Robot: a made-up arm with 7 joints. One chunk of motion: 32 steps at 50 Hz.
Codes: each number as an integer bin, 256 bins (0 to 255) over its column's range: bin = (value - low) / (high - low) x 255, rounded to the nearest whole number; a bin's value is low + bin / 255 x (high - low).
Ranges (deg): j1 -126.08..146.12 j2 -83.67..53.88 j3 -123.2..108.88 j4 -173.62..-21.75 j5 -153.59..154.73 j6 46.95..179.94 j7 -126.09..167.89
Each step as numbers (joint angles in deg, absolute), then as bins.
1 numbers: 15.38 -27.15 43.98 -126.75 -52.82 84.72 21.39
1 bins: 133 105 184 79 83 72 128
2 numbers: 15.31 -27.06 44.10 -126.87 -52.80 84.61 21.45
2 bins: 132 105 184 78 83 72 128
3 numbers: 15.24 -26.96 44.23 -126.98 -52.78 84.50 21.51
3 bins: 132 105 184 78 83 72 128
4 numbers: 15.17 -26.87 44.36 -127.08 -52.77 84.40 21.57
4 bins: 132 105 184 78 83 72 128
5 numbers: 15.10 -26.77 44.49 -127.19 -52.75 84.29 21.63
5 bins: 132 105 184 78 83 72 128
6 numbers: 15.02 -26.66 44.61 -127.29 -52.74 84.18 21.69
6 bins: 132 106 184 78 83 71 128
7 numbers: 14.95 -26.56 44.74 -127.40 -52.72 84.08 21.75
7 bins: 132 106 185 78 83 71 128
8 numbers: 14.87 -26.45 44.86 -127.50 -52.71 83.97 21.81
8 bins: 132 106 185 77 83 71 128
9 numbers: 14.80 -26.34 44.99 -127.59 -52.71 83.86 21.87
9 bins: 132 106 185 77 83 71 128
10 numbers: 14.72 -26.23 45.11 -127.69 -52.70 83.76 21.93
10 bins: 132 106 185 77 83 71 128
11 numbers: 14.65 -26.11 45.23 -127.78 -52.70 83.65 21.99
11 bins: 132 107 185 77 83 70 128
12 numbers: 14.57 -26.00 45.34 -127.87 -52.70 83.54 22.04
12 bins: 132 107 185 77 83 70 128
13 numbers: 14.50 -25.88 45.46 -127.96 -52.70 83.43 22.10
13 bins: 132 107 185 77 83 70 129
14 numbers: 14.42 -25.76 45.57 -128.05 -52.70 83.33 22.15
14 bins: 132 107 185 77 83 70 129
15 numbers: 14.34 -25.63 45.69 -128.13 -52.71 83.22 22.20
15 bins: 132 108 186 76 83 70 129
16 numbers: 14.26 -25.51 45.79 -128.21 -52.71 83.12 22.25
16 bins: 131 108 186 76 83 69 129
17 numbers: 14.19 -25.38 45.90 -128.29 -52.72 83.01 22.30
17 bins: 131 108 186 76 83 69 129
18 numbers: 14.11 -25.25 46.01 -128.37 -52.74 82.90 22.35
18 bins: 131 108 186 76 83 69 129
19 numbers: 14.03 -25.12 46.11 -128.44 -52.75 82.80 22.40
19 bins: 131 109 186 76 83 69 129
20 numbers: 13.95 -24.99 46.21 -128.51 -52.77 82.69 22.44
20 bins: 131 109 186 76 83 69 129
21 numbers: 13.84 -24.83 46.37 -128.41 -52.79 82.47 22.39
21 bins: 131 109 186 76 83 68 129
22 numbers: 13.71 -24.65 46.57 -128.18 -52.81 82.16 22.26
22 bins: 131 109 187 76 83 68 129
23 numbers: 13.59 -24.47 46.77 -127.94 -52.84 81.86 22.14
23 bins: 131 110 187 77 83 67 129
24 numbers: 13.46 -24.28 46.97 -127.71 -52.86 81.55 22.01
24 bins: 131 110 187 77 83 66 128
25 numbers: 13.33 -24.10 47.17 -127.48 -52.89 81.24 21.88
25 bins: 131 110 187 77 83 66 128
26 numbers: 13.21 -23.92 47.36 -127.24 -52.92 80.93 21.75
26 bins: 130 111 187 78 83 65 128
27 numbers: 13.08 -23.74 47.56 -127.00 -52.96 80.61 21.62
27 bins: 130 111 188 78 83 65 128
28 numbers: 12.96 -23.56 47.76 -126.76 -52.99 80.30 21.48
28 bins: 130 111 188 79 83 64 128
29 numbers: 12.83 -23.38 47.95 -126.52 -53.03 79.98 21.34
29 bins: 130 112 188 79 83 63 128
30 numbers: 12.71 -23.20 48.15 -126.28 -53.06 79.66 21.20
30 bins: 130 112 188 79 83 63 128
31 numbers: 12.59 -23.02 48.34 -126.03 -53.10 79.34 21.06
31 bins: 130 112 188 80 83 62 128
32 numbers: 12.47 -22.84 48.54 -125.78 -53.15 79.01 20.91
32 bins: 130 113 189 80 83 61 128
